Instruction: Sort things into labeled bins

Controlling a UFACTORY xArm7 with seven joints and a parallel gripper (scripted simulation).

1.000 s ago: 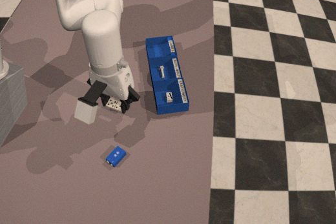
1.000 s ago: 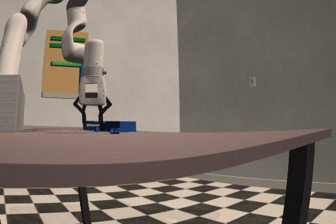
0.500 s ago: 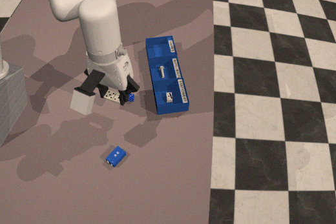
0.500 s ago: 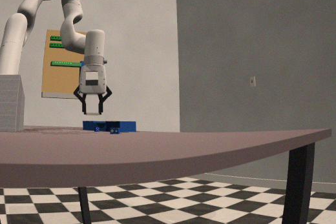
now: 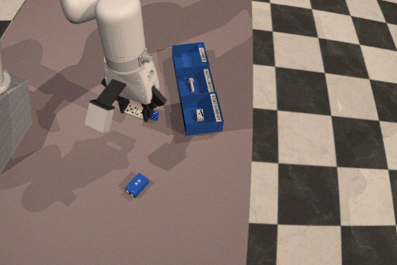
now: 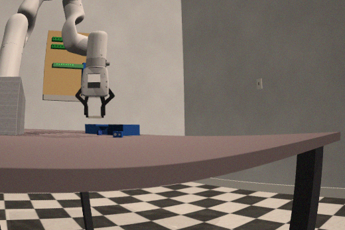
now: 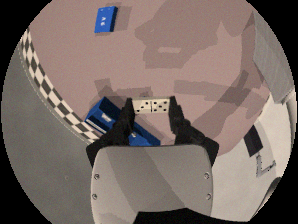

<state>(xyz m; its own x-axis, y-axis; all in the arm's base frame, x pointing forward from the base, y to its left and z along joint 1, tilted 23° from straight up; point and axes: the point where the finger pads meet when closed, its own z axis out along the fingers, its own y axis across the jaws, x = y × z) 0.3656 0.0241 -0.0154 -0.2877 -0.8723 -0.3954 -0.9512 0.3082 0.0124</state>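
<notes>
Right now my hand is 7 cm above the blue die, 3 cm to the right of it and 3 cm short of it. The rest, counted from my hand: blue battery 16 cm to the right, 7 cm below, 1 cm ahead; then cream domino 1 cm below; then white sharpener 13 cm ahead, 6 cm below, 4 cm to the left.
</notes>
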